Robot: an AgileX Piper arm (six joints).
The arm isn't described. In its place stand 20 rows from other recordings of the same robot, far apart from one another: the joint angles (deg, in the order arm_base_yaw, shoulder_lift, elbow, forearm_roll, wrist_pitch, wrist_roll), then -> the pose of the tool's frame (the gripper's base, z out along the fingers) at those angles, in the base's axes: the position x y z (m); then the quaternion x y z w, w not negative.
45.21 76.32 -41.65 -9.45 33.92 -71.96 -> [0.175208 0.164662 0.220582 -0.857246 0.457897 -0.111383 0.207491]
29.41 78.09 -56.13 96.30 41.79 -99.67 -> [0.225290 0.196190 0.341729 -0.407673 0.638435 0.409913 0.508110]
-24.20 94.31 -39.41 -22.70 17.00 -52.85 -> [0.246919 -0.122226 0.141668 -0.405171 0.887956 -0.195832 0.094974]
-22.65 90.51 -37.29 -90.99 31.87 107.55 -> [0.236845 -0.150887 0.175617 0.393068 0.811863 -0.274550 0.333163]
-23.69 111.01 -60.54 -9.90 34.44 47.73 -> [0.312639 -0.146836 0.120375 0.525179 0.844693 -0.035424 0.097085]
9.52 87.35 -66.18 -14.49 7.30 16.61 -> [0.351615 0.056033 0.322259 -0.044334 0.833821 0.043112 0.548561]
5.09 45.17 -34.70 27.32 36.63 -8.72 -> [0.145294 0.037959 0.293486 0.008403 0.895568 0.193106 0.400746]
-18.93 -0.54 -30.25 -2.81 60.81 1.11 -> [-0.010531 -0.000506 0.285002 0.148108 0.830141 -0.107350 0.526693]
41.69 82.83 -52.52 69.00 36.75 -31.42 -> [0.187762 0.235300 0.271858 -0.188263 0.856020 0.454467 0.158892]
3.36 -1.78 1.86 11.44 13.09 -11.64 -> [0.054185 0.007276 0.183689 -0.040071 0.753153 0.033380 0.655775]
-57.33 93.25 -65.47 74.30 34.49 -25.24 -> [0.235016 -0.274597 0.284022 0.577776 0.629606 0.203773 0.477753]
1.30 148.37 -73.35 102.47 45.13 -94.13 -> [0.400518 0.072076 -0.045513 -0.009909 0.897379 0.388010 0.209909]
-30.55 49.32 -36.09 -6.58 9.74 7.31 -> [0.156781 -0.094584 0.320202 0.224101 0.776863 -0.158502 0.566691]
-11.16 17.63 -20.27 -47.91 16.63 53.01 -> [0.071708 -0.033846 0.294729 0.182415 0.705781 -0.106556 0.676198]
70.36 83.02 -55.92 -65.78 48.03 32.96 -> [0.155767 0.252902 0.285402 -0.538038 0.691108 -0.171942 0.450911]
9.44 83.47 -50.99 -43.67 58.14 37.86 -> [0.260951 -0.010714 0.239981 0.049214 0.944397 -0.281806 0.162103]
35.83 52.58 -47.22 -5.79 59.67 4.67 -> [0.130636 0.084549 0.312708 -0.271997 0.925730 0.043675 0.259104]
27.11 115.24 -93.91 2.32 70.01 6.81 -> [0.361583 0.189000 0.221805 -0.169889 0.984759 0.027704 0.024898]
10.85 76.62 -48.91 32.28 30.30 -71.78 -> [0.260065 0.074811 0.263988 -0.463881 0.805133 0.025783 0.368660]
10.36 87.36 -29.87 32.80 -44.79 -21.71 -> [0.279464 0.015785 0.202928 0.071271 0.772100 -0.080266 0.626370]
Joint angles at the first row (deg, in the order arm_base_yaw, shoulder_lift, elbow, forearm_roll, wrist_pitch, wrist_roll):
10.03, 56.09, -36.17, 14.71, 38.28, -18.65
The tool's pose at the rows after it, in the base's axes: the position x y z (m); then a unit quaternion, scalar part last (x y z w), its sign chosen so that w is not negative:
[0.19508 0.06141 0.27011 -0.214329 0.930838 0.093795 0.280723]
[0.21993 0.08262 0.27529 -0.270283 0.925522 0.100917 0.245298]
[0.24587 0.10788 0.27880 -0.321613 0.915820 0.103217 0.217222]
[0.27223 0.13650 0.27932 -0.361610 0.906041 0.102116 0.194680]
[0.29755 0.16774 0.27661 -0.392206 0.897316 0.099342 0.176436]
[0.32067 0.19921 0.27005 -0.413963 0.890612 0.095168 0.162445]
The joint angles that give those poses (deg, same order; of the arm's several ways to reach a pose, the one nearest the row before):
12.88, 63.36, -42.46, 15.56, 42.14, -21.64
16.26, 70.95, -49.71, 15.70, 46.01, -24.45
19.87, 78.66, -57.61, 15.01, 49.34, -26.16
23.41, 86.53, -66.06, 13.77, 52.24, -26.42
26.73, 94.48, -75.01, 12.37, 54.99, -25.77
29.64, 102.28, -84.02, 10.95, 57.48, -24.55

